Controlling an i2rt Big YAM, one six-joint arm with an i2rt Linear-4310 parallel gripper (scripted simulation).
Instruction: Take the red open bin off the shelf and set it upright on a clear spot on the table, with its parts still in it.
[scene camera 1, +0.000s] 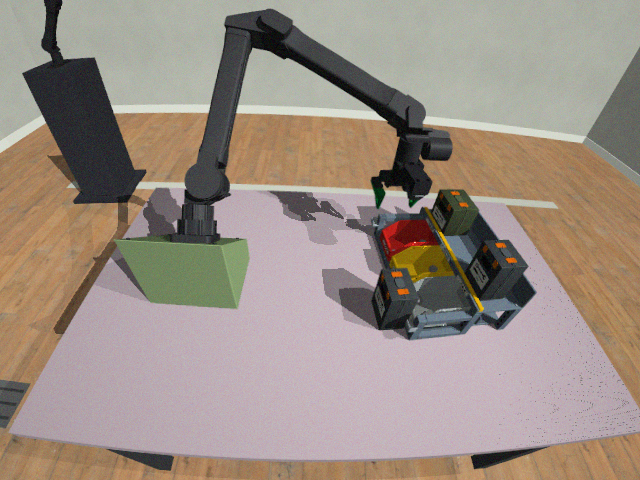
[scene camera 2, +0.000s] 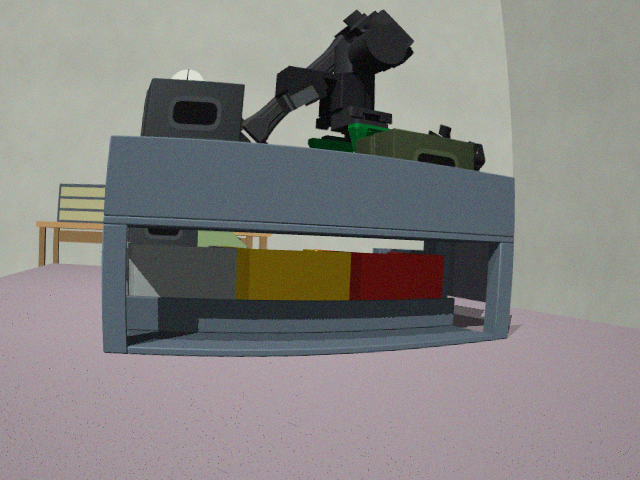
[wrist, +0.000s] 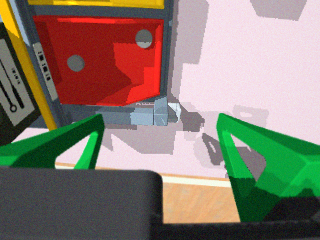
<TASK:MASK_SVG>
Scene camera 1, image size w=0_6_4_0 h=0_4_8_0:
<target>red open bin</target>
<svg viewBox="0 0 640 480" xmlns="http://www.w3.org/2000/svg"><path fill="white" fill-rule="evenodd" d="M381 237L381 244L388 262L390 262L392 256L411 246L439 245L426 220L399 220L385 228Z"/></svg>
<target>yellow bin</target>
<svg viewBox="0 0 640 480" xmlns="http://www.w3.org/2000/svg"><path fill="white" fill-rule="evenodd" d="M454 276L454 272L439 245L411 246L394 255L393 262L391 263L391 269L408 268L413 283L425 277ZM430 265L437 266L437 272L430 272Z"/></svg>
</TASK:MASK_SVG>
